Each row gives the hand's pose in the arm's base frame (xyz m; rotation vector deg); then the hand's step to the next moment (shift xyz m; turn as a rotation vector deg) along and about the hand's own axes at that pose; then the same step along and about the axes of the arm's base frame.
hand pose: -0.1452 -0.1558 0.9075 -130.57 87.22 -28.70
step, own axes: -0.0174 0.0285 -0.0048 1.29 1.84 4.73
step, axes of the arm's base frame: -0.0314 0.0055 -0.0110 1.23 -1.41 -4.89
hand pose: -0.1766 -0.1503 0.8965 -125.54 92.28 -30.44
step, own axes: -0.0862 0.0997 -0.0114 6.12 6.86 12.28
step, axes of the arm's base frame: -0.1112 0.0539 -0.0473 2.26 -6.90 -13.51
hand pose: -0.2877 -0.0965 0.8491 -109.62 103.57 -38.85
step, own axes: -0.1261 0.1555 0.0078 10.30 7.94 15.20
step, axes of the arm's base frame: -0.1229 0.1153 -0.1083 3.33 -11.22 -16.22
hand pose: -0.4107 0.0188 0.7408 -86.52 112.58 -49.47
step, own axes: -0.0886 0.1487 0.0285 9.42 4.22 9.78
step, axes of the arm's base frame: -0.0527 0.1073 -0.1283 2.01 -10.08 -9.82
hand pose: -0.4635 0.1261 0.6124 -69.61 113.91 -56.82
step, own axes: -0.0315 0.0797 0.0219 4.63 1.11 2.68
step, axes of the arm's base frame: -0.0068 0.0465 -0.0749 -0.25 -4.64 -2.87
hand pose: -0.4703 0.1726 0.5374 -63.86 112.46 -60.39
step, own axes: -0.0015 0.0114 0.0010 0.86 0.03 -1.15
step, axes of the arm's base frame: -0.0028 0.0046 -0.0102 -1.33 -0.38 0.40
